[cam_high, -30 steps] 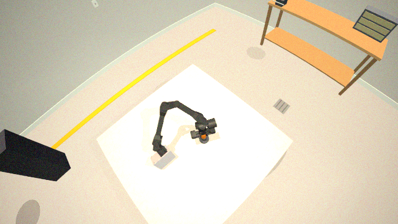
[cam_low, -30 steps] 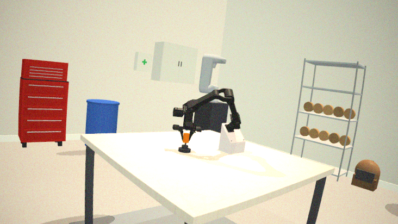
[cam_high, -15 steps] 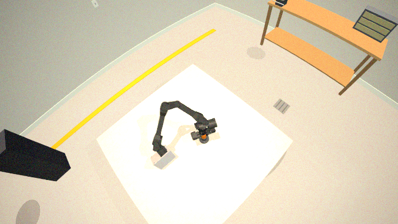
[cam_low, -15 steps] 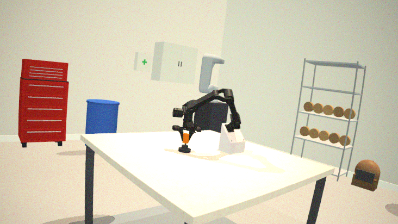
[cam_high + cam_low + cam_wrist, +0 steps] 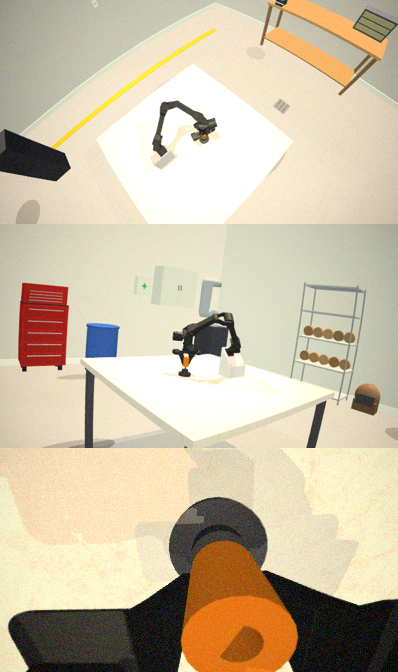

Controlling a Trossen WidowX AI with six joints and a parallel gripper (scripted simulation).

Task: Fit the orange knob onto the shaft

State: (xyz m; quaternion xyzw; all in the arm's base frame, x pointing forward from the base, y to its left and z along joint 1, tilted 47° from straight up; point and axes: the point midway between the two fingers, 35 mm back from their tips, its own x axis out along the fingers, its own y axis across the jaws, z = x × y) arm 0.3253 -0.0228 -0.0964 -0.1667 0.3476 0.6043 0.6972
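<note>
Right now the orange knob is 2 cm above my gripper tip. Round my gripper tip: dark shaft: 4 cm below.
</note>
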